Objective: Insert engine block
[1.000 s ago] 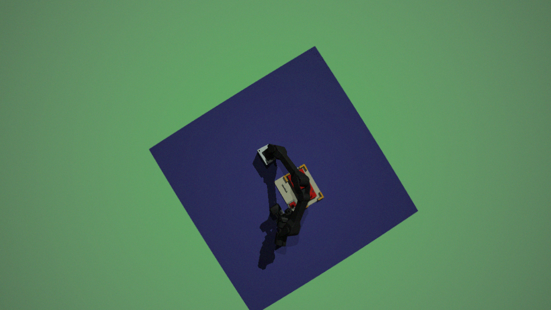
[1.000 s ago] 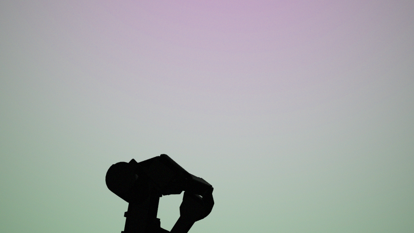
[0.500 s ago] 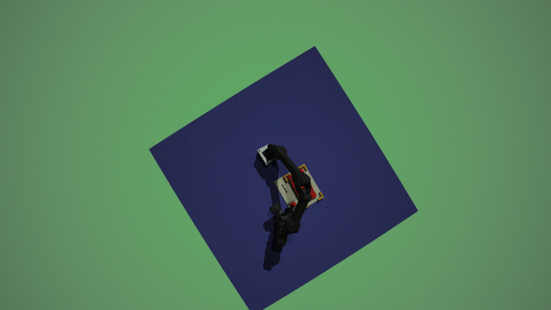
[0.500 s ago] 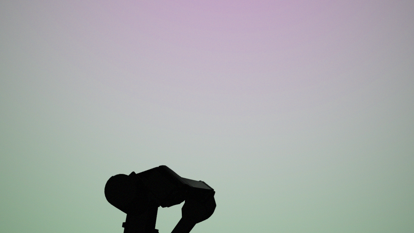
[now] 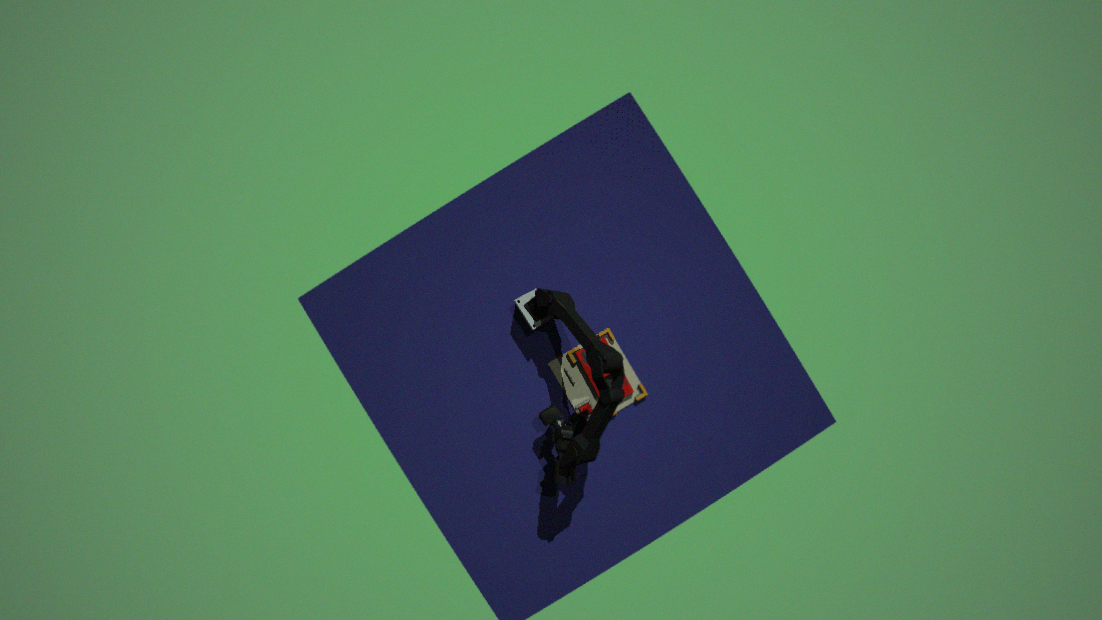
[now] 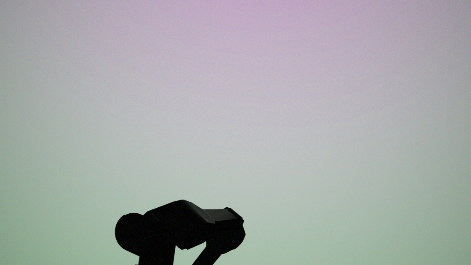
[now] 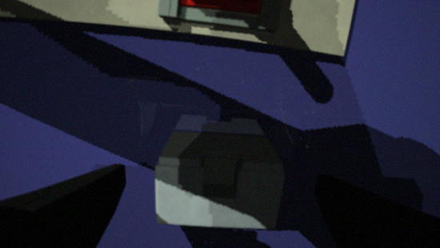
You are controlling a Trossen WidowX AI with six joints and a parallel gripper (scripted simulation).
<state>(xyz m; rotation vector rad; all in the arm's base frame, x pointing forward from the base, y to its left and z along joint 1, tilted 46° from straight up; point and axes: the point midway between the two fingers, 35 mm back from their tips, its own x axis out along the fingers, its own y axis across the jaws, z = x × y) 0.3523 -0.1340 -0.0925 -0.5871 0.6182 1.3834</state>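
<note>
My gripper tip is right at the grey engine block. The rest, counted from my gripper tip: grey fixture 200 mm to the left, 50 mm behind, 10 mm below.
</note>
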